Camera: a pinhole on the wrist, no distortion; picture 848 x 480 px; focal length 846.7 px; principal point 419.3 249.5 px. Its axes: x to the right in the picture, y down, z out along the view. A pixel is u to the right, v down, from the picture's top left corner.
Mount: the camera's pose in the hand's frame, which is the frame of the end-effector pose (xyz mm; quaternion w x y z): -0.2 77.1 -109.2 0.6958 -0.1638 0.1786 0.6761
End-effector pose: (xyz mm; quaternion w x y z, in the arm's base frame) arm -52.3 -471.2 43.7 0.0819 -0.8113 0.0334 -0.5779
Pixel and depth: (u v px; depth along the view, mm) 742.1 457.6 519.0
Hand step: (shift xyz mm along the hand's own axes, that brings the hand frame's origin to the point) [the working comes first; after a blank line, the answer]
In the camera's frame: 197.9 127.6 519.0

-109.3 499.4 257.6
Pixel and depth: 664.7 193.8 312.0
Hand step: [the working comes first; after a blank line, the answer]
In the camera's frame: 90.4 -20.5 312.0

30.7 302.7 123.4
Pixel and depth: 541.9 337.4 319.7
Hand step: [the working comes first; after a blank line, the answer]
In the camera's frame: 46.3 33.2 319.7

-23.7 269.1 151.6
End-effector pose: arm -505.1 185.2 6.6 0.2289 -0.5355 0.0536 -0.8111
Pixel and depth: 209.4 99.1 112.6
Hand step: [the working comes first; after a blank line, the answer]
In the camera's frame: -27.9 -20.0 112.6

22.2 104.7 3.0
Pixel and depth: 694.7 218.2 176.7
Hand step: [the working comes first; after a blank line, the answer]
In the camera's frame: 57.5 -6.5 176.7

12.4 210.6 19.6
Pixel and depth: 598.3 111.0 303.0
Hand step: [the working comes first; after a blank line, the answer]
In the camera's frame: 64.1 -49.6 303.0

58.9 274.3 127.4
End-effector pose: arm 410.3 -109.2 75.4 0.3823 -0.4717 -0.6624 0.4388
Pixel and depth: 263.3 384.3 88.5
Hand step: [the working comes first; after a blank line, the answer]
In the camera's frame: -16.3 14.1 88.5

-12.2 104.7 -23.2
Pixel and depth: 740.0 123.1 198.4
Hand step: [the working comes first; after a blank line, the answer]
In the camera's frame: 75.1 -29.6 198.4

36.4 235.6 30.2
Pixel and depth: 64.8 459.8 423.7
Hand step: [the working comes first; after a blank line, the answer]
In the camera's frame: -177.4 105.2 423.7

-97.8 122.9 349.5
